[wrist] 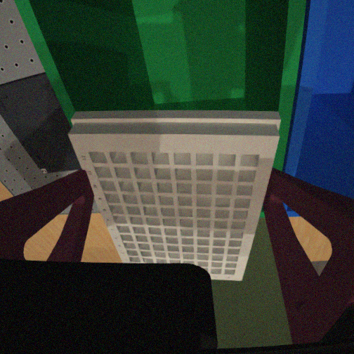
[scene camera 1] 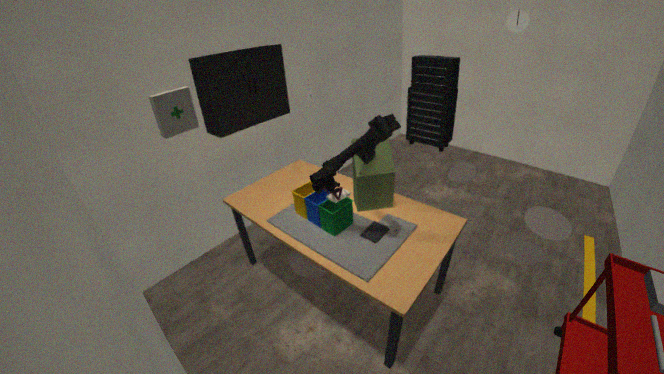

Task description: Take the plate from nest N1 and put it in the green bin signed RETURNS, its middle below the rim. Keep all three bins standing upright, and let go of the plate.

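Places are measured from the arm's base along level axes (x down, y right, z back), in centimetres.
Where they show: gripper, fingertip midpoint: (scene camera 1: 334,197); arm's base, link origin: (scene camera 1: 364,153).
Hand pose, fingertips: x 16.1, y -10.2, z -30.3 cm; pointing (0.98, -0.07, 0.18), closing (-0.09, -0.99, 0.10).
Note:
Things, the pixels of their top centre, and the offset from my fingertips. Level surfaces: height alone.
- green bin, top centre: (scene camera 1: 335,203) dz -0.1, dx +3.9, dy -0.5 cm
- blue bin, top centre: (scene camera 1: 320,195) dz -3.2, dx +3.9, dy +12.3 cm
- yellow bin, top centre: (scene camera 1: 307,188) dz -6.4, dx +3.9, dy +25.1 cm
- dark square nest, top centre: (scene camera 1: 375,230) dz +15.4, dx +20.4, dy -19.8 cm
- grey perforated mat, surface height: dx +21.9 cm
A white plate with a grid of square wells (scene camera 1: 339,195) (wrist: 175,200) is held by its sides between the dark red fingers of my gripper (scene camera 1: 338,192) (wrist: 177,177), which is shut on it. In scene camera 1 the plate is at the top of the green bin (scene camera 1: 336,218) (wrist: 210,55), over its back part. In the wrist view the bin's open inside shows beyond the plate's far edge, and the plate hides part of the bin. The green bin stands upright. The RETURNS sign and the nest's label cannot be read.
The blue bin (scene camera 1: 315,210) (wrist: 327,60) stands upright right beside the green one, and the yellow bin (scene camera 1: 300,202) beyond it. An olive green box (scene camera 1: 375,191) stands behind the bins. A dark square nest (scene camera 1: 375,232) (wrist: 37,120) lies on the grey perforated mat (scene camera 1: 367,265) (wrist: 17,45).

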